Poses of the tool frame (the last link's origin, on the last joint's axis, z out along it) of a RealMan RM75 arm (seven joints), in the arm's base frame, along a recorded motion.
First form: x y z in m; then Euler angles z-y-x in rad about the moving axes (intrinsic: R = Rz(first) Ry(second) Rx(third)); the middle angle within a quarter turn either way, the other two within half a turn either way.
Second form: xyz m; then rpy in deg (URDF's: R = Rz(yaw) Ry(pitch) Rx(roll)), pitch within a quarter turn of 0, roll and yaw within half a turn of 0. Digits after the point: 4 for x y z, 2 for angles.
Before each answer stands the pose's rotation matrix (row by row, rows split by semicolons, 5 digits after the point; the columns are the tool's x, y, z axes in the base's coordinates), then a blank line. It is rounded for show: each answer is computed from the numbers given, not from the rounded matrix.
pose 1, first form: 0.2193, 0.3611, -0.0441, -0.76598, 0.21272, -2.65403
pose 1, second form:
0.70446 -0.68375 0.19034; -0.67762 -0.56816 0.46693; -0.21112 -0.45791 -0.86356

0.2193, 0.3611, -0.0441, -152.06, 12.19, -43.89
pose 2, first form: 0.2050, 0.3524, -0.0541, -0.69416, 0.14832, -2.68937
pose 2, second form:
0.76015 -0.62506 0.17738; -0.63272 -0.65002 0.42088; -0.14778 -0.43217 -0.88960

0.2050, 0.3524, -0.0541, -154.09, 8.50, -39.77
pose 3, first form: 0.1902, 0.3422, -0.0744, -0.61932, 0.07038, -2.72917
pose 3, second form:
0.81226 -0.55476 0.18021; -0.57904 -0.72964 0.36378; -0.07032 -0.39984 -0.91388

0.1902, 0.3422, -0.0744, -156.37, 4.03, -35.48
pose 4, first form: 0.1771, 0.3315, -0.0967, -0.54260, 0.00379, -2.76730
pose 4, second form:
0.85636 -0.48180 0.18577; -0.51636 -0.79636 0.31492; -0.00379 -0.36561 -0.93076

0.1771, 0.3315, -0.0967, -158.55, 0.22, -31.09
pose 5, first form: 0.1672, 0.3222, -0.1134, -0.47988, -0.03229, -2.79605
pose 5, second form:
0.88659 -0.42468 0.18332; -0.46143 -0.83967 0.28643; 0.03228 -0.33853 -0.94040

0.1672, 0.3222, -0.1134, -160.20, -1.85, -27.50
